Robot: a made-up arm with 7 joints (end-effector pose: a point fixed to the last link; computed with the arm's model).
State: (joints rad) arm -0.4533 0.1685 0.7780 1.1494 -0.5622 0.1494 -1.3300
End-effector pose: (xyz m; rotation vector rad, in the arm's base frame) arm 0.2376 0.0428 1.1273 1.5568 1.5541 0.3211
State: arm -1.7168 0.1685 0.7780 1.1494 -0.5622 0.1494 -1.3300
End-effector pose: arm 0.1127 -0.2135 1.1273 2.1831 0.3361 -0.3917
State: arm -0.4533 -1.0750 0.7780 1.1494 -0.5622 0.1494 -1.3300
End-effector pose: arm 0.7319 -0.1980 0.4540 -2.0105 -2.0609 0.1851
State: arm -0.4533 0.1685 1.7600 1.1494 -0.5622 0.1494 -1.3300
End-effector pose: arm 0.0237 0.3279 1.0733 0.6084 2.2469 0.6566
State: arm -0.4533 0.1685 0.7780 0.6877 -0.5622 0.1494 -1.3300
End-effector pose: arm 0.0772 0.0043 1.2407 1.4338 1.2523 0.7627
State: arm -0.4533 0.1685 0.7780 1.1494 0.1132 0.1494 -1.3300
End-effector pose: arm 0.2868 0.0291 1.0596 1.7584 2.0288 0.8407
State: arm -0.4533 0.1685 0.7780 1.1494 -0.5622 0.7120 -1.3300
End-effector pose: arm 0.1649 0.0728 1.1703 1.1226 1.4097 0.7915
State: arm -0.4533 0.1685 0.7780 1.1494 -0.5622 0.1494 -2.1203
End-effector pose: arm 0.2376 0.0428 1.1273 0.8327 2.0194 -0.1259
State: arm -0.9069 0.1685 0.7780 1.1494 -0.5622 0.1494 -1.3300
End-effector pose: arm 0.2324 -0.0656 1.1273 1.8516 1.1550 0.0652
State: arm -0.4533 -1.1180 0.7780 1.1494 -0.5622 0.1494 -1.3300
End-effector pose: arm 0.7331 -0.1985 0.4220 -1.9803 -2.0317 0.2021
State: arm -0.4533 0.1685 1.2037 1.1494 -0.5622 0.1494 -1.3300
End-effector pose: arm 0.1805 0.1926 1.1074 1.1823 1.8934 0.4749
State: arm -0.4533 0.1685 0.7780 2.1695 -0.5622 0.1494 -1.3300
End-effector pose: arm 0.3426 0.0257 0.7136 1.6106 2.0526 -0.8284
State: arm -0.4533 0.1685 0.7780 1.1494 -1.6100 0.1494 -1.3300
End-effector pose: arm 0.1720 0.1469 1.1630 1.0998 0.7837 -0.3224
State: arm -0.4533 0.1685 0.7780 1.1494 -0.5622 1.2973 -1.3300
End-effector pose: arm 0.0718 0.0766 1.1735 0.6356 1.1840 1.1957
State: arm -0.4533 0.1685 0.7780 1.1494 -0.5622 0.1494 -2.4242
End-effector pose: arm 0.2376 0.0428 1.1273 0.5205 2.1346 -0.2973
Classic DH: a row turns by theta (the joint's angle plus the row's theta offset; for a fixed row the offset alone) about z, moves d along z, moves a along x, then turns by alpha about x. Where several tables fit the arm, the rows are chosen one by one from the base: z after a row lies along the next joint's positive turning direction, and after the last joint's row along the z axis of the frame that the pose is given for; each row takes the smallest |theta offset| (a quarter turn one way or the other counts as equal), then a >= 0, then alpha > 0; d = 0 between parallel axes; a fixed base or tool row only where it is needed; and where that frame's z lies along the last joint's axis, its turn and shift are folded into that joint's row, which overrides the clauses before.
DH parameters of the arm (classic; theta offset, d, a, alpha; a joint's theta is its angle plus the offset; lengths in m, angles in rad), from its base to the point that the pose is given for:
joint 1: 0 0.407 0 1.5708
joint 2: 0 0.077 0 -1.5708
joint 3: 0 0.426 0.019 -1.5708
joint 4: 0 0.044 -0.013 1.5708
joint 5: 0 0.268 0 1.5708
joint 6: 1.5708 0.128 0.16 1.5708
joint 7: 0 0.022 0 0

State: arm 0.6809 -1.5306 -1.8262 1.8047 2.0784 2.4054 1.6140
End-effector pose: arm 0.3145 -0.0204 0.4540 0.5549 0.7279 -2.2403
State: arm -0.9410 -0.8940 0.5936 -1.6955 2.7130 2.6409 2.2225
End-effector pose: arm 0.1379 -0.2777 0.8815 0.4073 -0.8146 1.3783
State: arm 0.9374 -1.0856 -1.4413 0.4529 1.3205 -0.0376 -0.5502
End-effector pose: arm 0.7263 0.3449 0.6905 -2.6433 -1.4783 -0.5268
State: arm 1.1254 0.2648 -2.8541 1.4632 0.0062 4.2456 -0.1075
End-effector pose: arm -0.0785 -0.2945 0.6623 -0.7548 0.6871 1.1505
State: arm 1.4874 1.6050 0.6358 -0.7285 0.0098 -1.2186 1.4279
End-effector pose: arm 0.1240 -0.7611 0.3712 -0.4214 -0.6409 -0.3893
